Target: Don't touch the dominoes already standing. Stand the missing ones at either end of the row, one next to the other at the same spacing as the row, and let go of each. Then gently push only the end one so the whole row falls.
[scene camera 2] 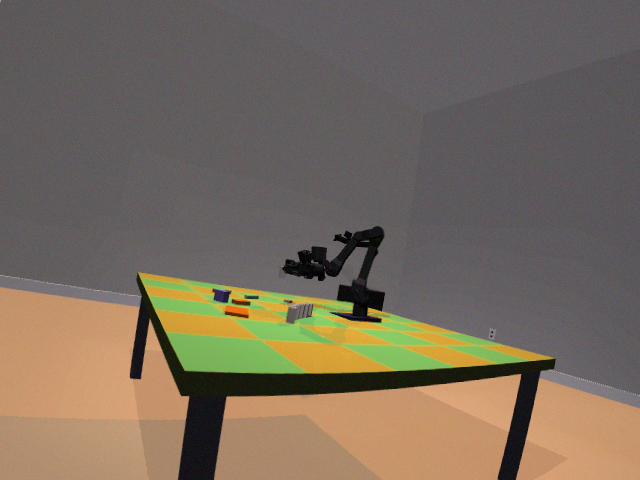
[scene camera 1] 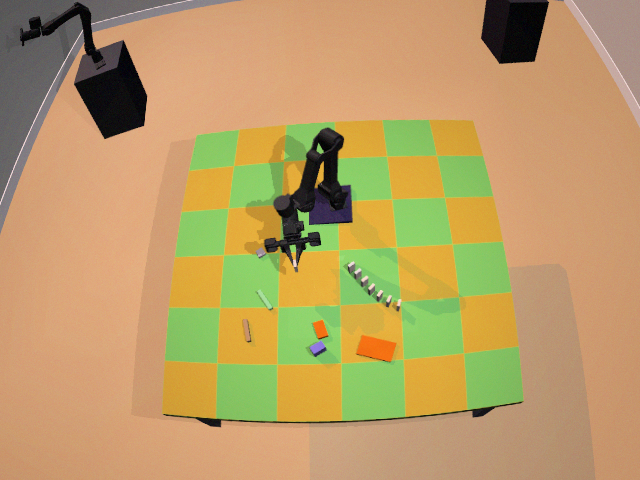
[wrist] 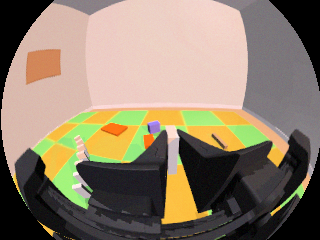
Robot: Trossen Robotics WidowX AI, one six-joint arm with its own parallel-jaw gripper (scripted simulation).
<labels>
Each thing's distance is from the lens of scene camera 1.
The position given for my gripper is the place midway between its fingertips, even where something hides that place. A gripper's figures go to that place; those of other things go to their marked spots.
my gripper (scene camera 1: 295,265): 168 cm
flat orange plate (scene camera 1: 371,347): 172 cm
</labels>
